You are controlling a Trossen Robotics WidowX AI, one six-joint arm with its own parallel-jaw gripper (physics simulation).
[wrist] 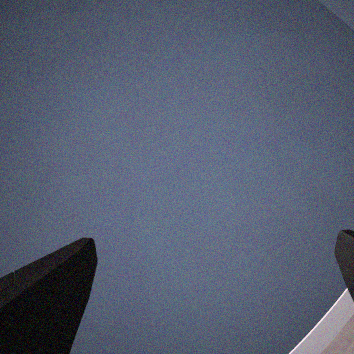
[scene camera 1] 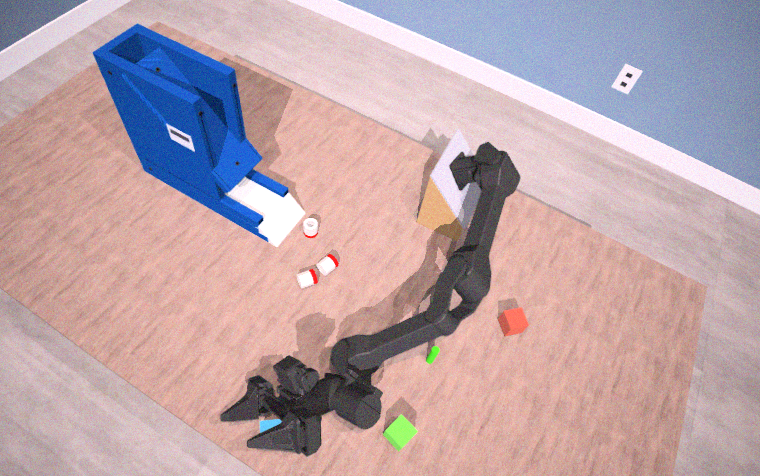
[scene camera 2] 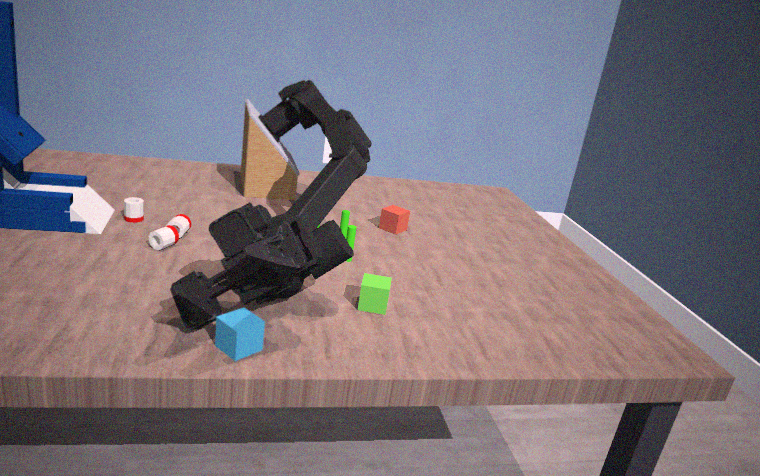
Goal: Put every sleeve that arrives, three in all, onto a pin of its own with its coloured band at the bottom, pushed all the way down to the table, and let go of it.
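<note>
A white sleeve (scene camera 1: 310,227) (scene camera 2: 134,209) stands upright by the chute's end, red band at the bottom. A second sleeve (scene camera 1: 326,264) (scene camera 2: 180,224) and a third sleeve (scene camera 1: 306,278) (scene camera 2: 162,238) lie close together on their sides, bands toward the right in scene camera 1. One green pin (scene camera 1: 432,354) shows beside the arm in scene camera 1. In scene camera 2 a pin (scene camera 2: 344,222) and another pin (scene camera 2: 351,236) stand upright, partly behind the arm; the arm hides the rest. My gripper (scene camera 1: 235,431) (wrist: 221,249) is open and empty, low near the table's front edge, away from the sleeves.
A blue cube (scene camera 1: 269,424) (scene camera 2: 240,334) is close by the fingers. A green cube (scene camera 1: 400,432) (scene camera 2: 375,293) and a red cube (scene camera 1: 513,321) (scene camera 2: 394,219) lie right of the arm. A blue dispenser (scene camera 1: 162,117) with a white chute (scene camera 1: 274,215) and a wooden wedge (scene camera 1: 437,207) (scene camera 2: 263,168) stand behind.
</note>
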